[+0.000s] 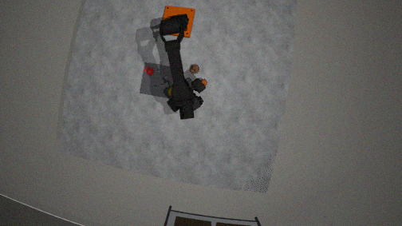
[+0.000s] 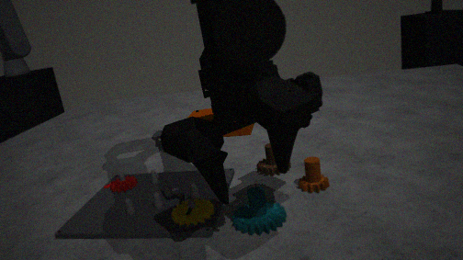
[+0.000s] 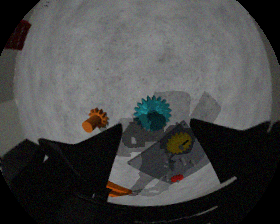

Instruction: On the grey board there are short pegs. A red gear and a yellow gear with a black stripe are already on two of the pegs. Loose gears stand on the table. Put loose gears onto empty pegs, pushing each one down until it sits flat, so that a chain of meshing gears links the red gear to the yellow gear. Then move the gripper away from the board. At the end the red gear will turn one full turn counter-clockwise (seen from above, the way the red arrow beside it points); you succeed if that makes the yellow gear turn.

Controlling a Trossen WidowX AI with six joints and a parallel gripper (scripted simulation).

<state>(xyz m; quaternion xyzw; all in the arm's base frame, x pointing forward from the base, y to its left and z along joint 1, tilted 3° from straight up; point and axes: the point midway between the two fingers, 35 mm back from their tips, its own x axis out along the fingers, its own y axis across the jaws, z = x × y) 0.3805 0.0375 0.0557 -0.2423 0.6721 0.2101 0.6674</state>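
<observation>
Right now the teal gear is 30 mm below my gripper tip. The rest, counted from my gripper tip: yellow striped gear 20 mm behind, 80 mm to the right, 30 mm below; brown gear 140 mm behind, 40 mm to the left, 30 mm below; orange gear 70 mm behind, 80 mm to the left, 30 mm below.
</observation>
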